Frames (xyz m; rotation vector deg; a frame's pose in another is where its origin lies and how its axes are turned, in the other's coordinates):
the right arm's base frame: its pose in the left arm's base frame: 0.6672 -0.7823 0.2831 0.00 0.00 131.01
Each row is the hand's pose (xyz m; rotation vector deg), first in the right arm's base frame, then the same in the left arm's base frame.
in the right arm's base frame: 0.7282 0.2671 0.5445 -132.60 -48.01 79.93
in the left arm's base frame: -0.0122 -0.4081 0.8276 10.07 125.41 -50.29
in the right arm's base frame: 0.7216 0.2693 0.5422 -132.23 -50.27 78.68
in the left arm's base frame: -0.0095 -0.4145 0.8253 8.14 126.51 -50.29
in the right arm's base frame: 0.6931 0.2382 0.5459 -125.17 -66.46 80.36
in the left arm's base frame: 0.0326 -0.4156 0.8290 -7.61 125.49 -49.31
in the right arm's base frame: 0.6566 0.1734 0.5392 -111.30 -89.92 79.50
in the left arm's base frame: 0.1055 -0.4006 0.8223 -31.59 122.68 -48.08
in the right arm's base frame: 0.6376 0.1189 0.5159 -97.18 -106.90 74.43
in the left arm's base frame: 0.1591 -0.3792 0.7990 -51.46 119.89 -48.41
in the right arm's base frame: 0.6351 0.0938 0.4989 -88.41 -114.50 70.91
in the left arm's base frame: 0.1797 -0.3646 0.7820 -62.06 117.55 -49.43
